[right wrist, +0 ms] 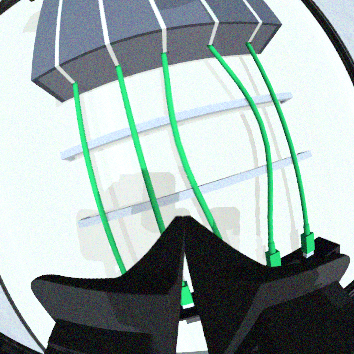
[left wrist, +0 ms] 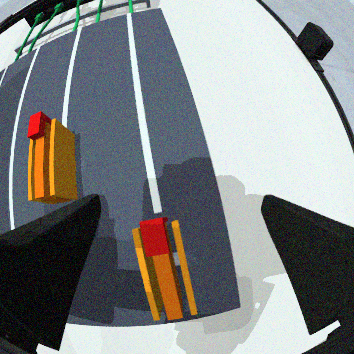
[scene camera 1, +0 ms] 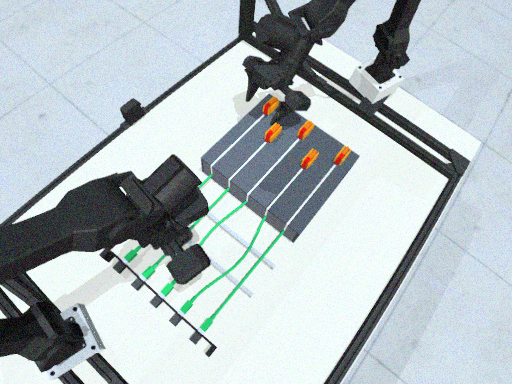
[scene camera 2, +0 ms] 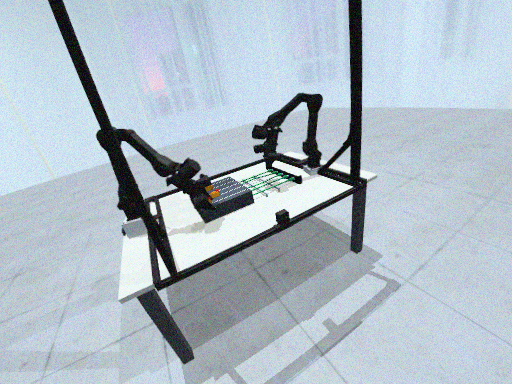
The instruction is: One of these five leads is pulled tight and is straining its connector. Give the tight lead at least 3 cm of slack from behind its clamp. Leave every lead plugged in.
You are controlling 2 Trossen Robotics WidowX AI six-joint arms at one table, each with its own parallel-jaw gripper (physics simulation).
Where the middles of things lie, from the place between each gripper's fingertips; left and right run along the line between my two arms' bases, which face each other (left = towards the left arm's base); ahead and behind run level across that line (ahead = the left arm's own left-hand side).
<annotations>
The orange clamp (left wrist: 164, 265) is 120 mm behind my right hand, 360 mm to the left of it and 30 mm below it.
Now: the orange clamp 10 mm ahead of my left hand and 30 mm to the left of it.
</annotations>
